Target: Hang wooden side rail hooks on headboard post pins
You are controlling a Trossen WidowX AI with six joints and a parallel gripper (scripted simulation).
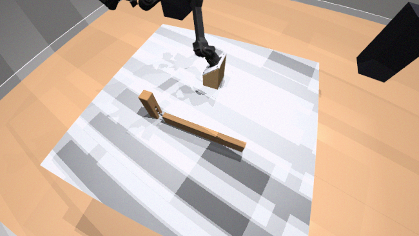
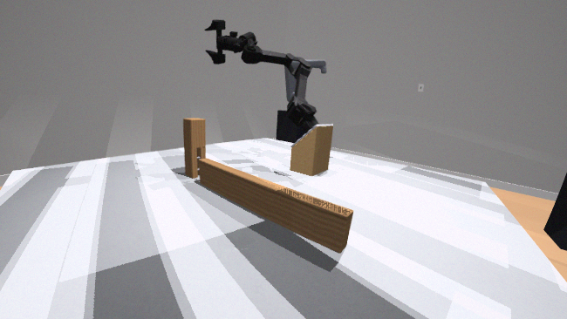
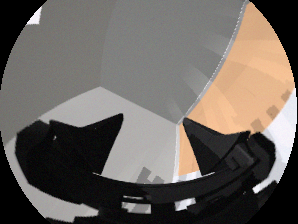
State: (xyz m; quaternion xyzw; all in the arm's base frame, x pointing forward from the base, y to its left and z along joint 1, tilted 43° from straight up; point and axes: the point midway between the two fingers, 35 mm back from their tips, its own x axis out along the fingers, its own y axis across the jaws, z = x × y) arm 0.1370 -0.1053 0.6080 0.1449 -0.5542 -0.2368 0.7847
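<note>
The upright headboard post lies 440 mm below my gripper tip, 320 mm to the left of it and 200 mm ahead of it.
</note>
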